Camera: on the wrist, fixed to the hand. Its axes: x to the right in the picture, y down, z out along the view.
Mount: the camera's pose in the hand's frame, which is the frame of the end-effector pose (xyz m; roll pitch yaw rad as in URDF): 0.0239 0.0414 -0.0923 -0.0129 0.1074 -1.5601
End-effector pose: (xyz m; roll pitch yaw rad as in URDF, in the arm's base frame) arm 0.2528 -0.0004 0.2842 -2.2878 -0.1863 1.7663
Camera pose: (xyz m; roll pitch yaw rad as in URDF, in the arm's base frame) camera 0.3442 0.0361 0.3176 2.8233 -0.9401 -2.7039
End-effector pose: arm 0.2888 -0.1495 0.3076 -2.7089 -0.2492 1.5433
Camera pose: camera 0.3652 -0.1448 0.3779 2.8450 -0.5247 -3.0341
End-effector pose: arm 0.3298 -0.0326 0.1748 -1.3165 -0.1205 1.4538
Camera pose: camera 0.4118 -0.0107 0.1148 0.2903 -1.1937 -0.3973
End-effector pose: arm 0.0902 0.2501 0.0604 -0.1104 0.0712 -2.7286
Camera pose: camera 0.0871 0.2149 -0.0374 -0.0853 -0.0022 1.9946
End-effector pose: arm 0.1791 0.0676 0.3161 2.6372 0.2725 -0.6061
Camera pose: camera 0.2251 0.0459 0.4068 -2.8655 0.3846 1.0661
